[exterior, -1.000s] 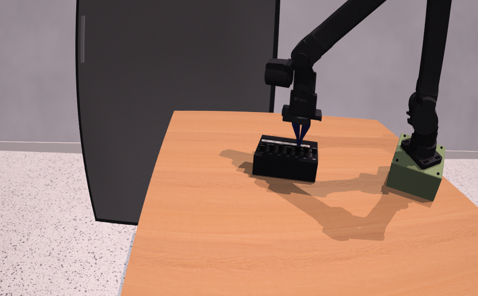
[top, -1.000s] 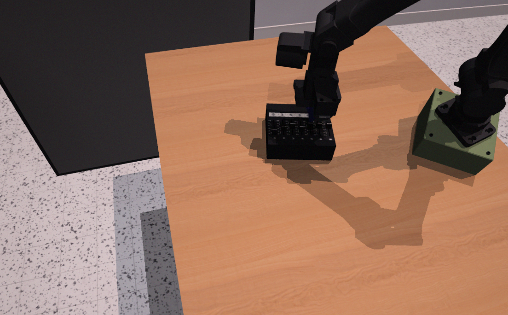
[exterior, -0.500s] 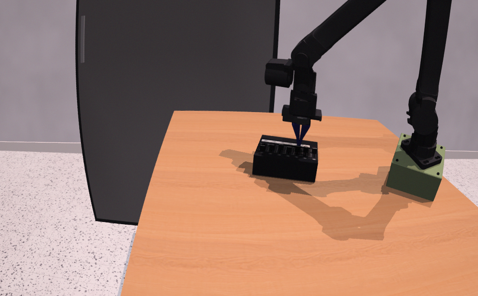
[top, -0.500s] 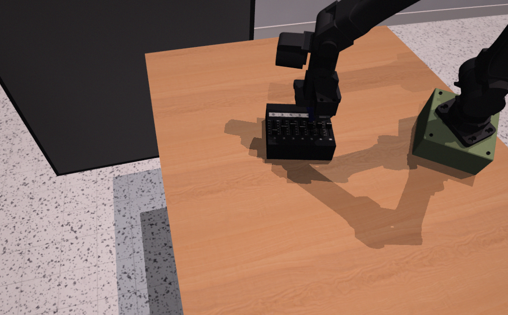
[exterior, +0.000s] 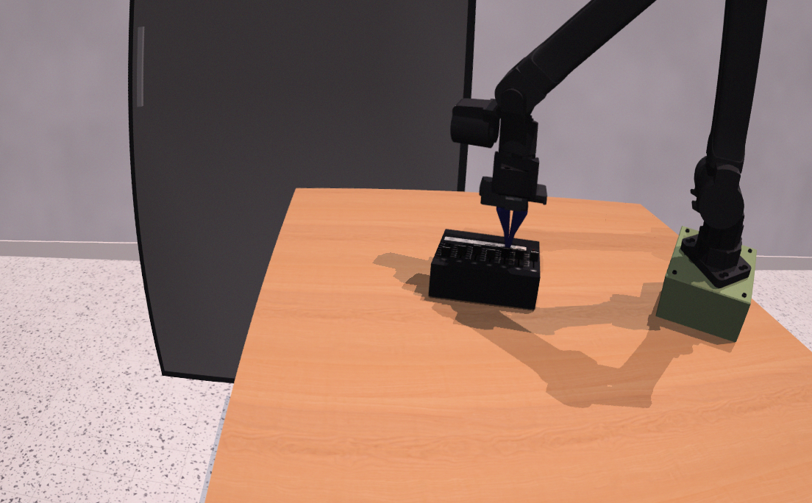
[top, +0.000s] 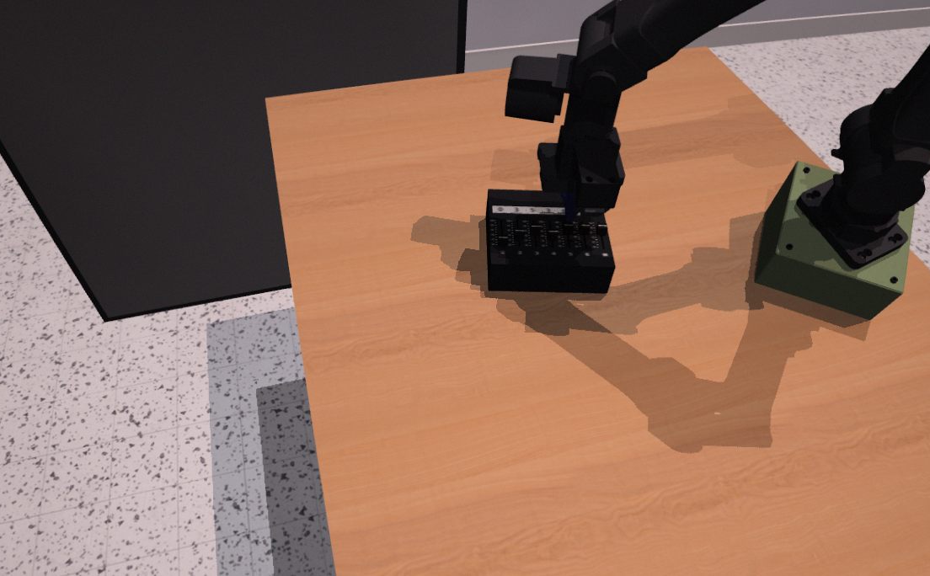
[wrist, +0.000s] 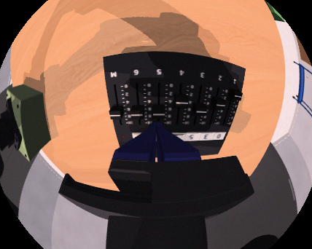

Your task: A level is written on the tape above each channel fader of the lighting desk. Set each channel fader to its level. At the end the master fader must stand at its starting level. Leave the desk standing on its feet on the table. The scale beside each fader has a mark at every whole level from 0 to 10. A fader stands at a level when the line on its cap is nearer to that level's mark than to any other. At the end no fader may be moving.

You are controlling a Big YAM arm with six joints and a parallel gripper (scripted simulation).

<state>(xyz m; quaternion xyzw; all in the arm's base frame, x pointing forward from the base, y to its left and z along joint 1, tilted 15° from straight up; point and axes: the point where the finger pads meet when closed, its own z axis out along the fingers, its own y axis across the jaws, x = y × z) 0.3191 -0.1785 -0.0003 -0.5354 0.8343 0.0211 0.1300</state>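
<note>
Right now the master fader cap is 30 mm behind my hand, 30 mm to the left of it and 10 mm below it.
</note>
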